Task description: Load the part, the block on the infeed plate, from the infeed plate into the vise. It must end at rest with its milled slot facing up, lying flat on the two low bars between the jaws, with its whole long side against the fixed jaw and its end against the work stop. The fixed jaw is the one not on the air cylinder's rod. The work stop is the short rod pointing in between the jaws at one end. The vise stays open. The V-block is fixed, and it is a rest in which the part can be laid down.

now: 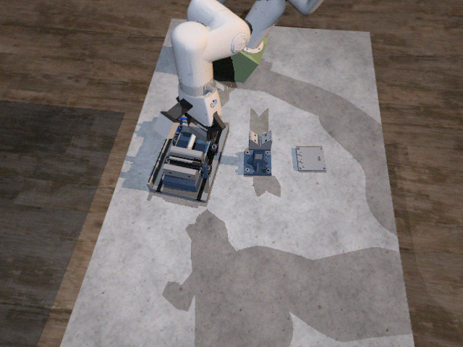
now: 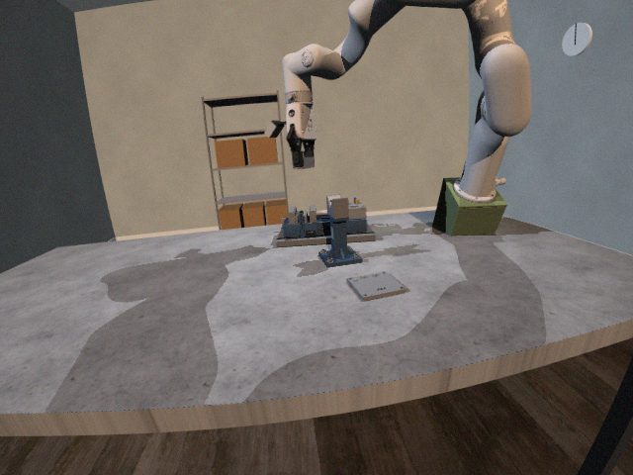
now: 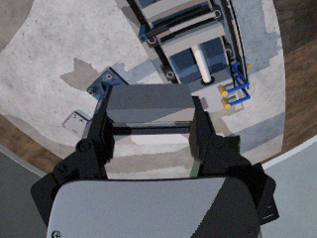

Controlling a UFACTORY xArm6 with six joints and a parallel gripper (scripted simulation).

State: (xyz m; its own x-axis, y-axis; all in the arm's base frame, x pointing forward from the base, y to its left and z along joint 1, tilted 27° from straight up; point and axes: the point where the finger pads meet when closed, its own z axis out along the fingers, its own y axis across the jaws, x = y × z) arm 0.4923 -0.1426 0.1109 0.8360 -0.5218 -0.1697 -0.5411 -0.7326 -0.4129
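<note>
The fixed jaw is 4 cm ahead of my hand, 7 cm to the right of it and 17 cm below it. Also, from my hand: air cylinder rod (7 cm behind, 6 cm to the right, 17 cm below); blue vise body (6 cm behind, 6 cm to the right, 21 cm below); part (right at my hand).
</note>
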